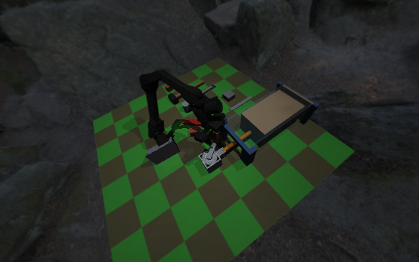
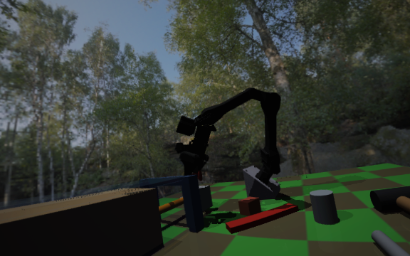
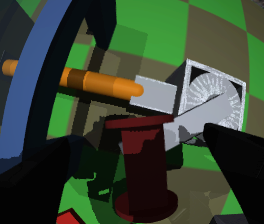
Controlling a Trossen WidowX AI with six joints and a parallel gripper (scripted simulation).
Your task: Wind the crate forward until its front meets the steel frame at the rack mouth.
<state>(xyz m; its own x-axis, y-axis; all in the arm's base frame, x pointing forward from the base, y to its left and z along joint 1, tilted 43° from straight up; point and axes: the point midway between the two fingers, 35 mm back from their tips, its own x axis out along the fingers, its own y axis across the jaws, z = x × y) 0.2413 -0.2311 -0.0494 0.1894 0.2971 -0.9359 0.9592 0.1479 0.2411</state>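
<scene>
Right now the red grip is 20 mm to the left of my gripper tip and 10 mm below it. The rest, counted from my gripper tip: winch: 110 mm below, 100 mm behind, 50 mm to the right; then blue steel frame: 70 mm ahead, 50 mm to the right, 40 mm below; then winch handle: 40 mm below, 40 mm behind, 10 mm to the right.
</scene>
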